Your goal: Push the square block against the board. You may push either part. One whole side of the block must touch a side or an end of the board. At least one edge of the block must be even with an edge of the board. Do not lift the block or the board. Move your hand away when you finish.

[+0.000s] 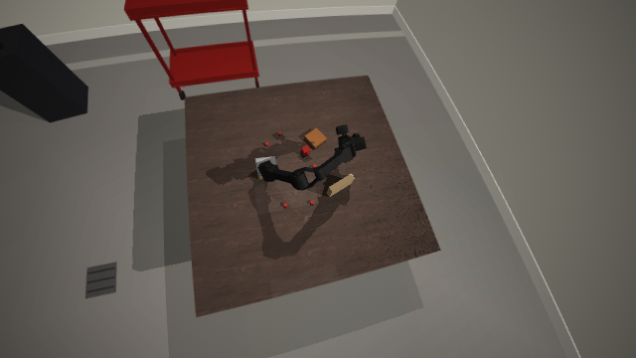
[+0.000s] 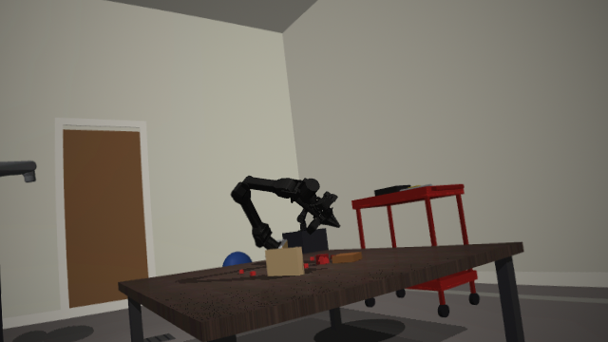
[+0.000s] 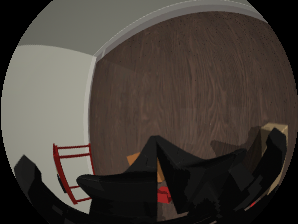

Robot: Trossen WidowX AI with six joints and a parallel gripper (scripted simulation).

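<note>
My gripper tip is 210 mm to the left of the board, 100 mm above it and 90 mm past it. Round my gripper tip: small red cube 200 mm behind, 130 mm below, 70 mm to the left; orange-brown square block 140 mm below, 130 mm to the left, 110 mm behind.
</note>
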